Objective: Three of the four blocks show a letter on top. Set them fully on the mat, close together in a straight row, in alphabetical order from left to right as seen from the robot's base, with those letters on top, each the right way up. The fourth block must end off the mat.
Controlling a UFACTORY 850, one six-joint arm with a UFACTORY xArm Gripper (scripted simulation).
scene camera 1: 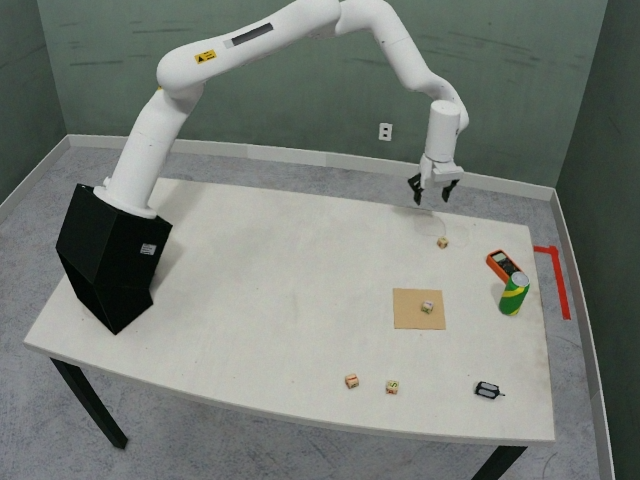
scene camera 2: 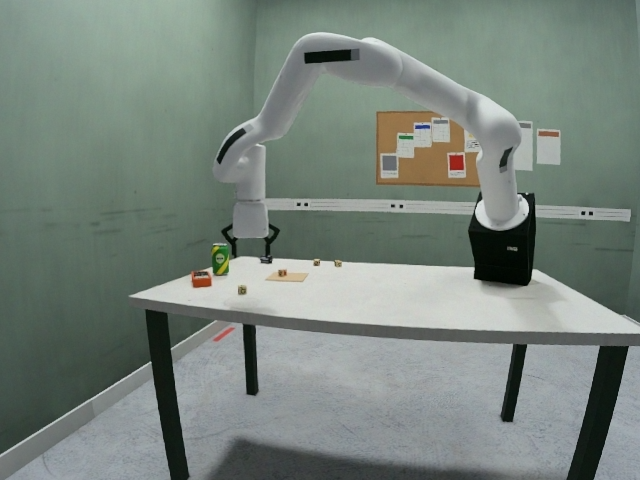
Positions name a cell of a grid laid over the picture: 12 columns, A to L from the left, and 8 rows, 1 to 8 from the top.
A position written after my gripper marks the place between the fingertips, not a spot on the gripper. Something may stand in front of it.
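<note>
There is my gripper (scene camera 1: I4), and I can see a tan mat (scene camera 1: H6) as well.
</note>
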